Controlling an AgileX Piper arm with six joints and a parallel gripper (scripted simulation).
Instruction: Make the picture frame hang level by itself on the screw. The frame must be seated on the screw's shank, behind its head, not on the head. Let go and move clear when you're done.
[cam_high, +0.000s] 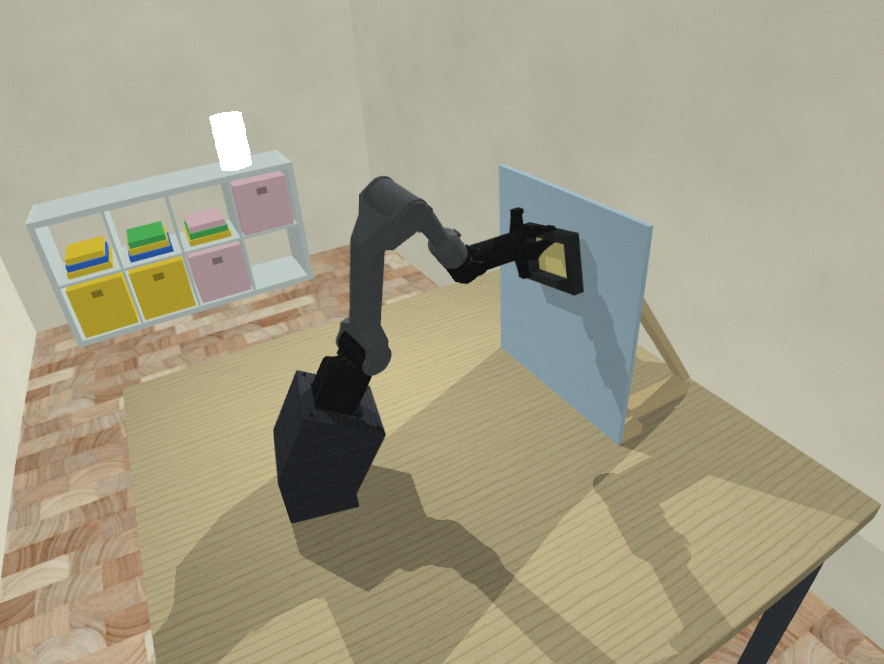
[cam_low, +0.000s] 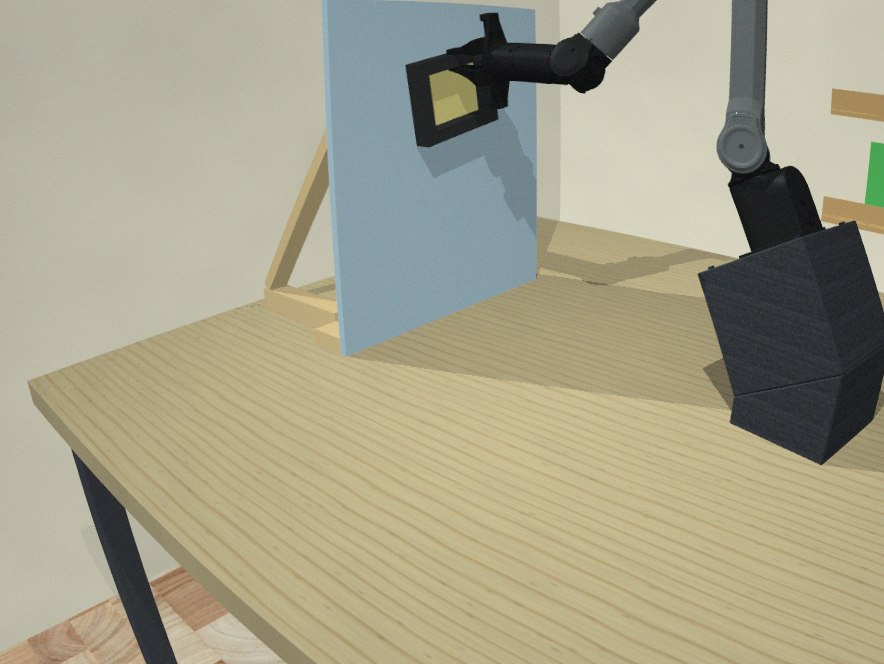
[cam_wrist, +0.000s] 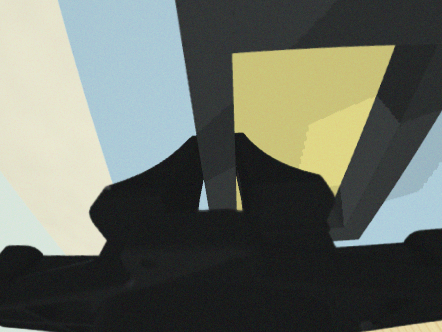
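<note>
Now: hand 10 mm short of the black picture frame and 50 mm above it. The rest, counted from my hand: blue wall board 30 mm ahead, 160 mm below.
</note>
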